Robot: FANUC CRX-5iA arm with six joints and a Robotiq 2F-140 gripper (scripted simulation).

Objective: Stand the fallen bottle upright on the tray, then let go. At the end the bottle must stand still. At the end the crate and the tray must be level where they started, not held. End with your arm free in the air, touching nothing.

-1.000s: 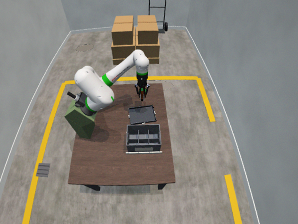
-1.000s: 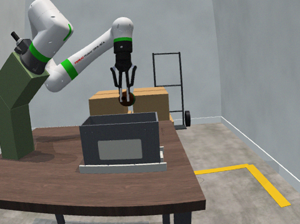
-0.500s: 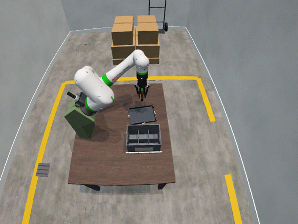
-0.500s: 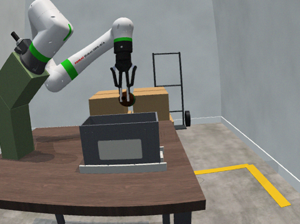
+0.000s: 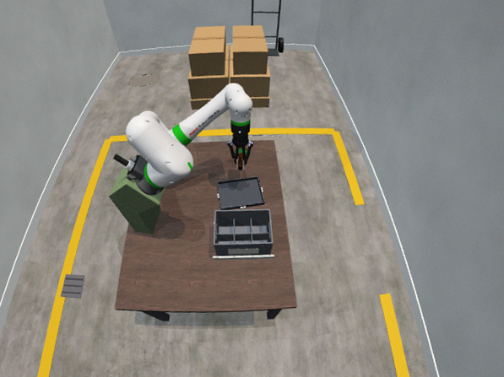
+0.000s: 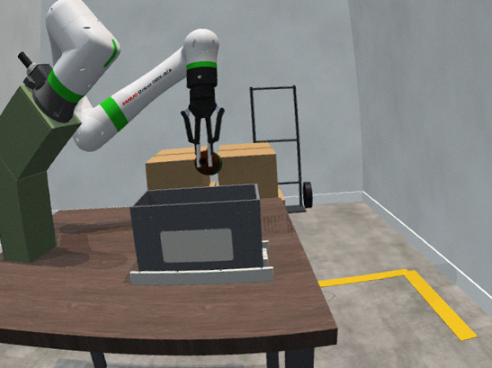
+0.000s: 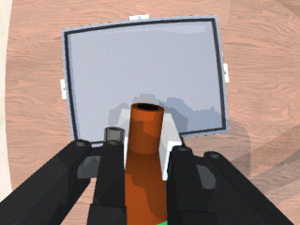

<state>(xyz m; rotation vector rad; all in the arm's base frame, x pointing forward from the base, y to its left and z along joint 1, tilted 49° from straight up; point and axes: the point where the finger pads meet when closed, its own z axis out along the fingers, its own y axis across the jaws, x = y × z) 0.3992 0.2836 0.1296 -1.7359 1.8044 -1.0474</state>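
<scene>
Right now my hand is 50 mm to the right of the brown bottle and 30 mm above it. From my hand the other things lie so: grey tray 50 mm to the right, 210 mm below; then dark grey crate 30 mm ahead, 350 mm to the right, 140 mm below.
</scene>
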